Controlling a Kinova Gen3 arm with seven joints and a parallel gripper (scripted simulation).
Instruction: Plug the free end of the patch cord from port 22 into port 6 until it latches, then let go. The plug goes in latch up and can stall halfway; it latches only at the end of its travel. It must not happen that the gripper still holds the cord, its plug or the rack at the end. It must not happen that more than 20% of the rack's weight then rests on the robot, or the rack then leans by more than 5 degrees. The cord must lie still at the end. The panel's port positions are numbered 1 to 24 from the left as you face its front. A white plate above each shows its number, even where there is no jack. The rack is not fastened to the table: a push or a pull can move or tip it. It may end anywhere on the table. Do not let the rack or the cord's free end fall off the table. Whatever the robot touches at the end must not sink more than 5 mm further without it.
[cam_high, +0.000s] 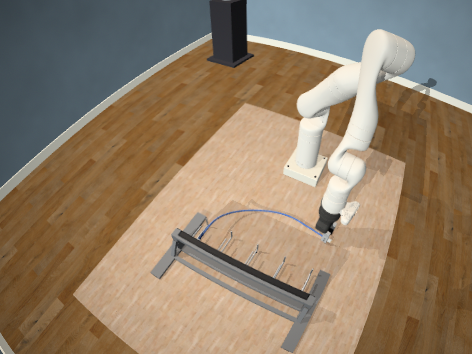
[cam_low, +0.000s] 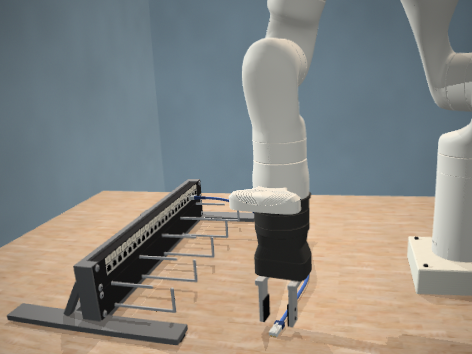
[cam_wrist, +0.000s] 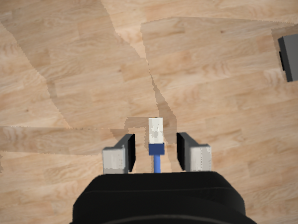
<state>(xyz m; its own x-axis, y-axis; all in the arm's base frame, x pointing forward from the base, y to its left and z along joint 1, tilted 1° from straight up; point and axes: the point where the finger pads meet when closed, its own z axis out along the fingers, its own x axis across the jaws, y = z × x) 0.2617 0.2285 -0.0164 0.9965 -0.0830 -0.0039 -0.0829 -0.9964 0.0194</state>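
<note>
My hand is 10 mm to the right of the white plug and 20 mm above it.
</note>
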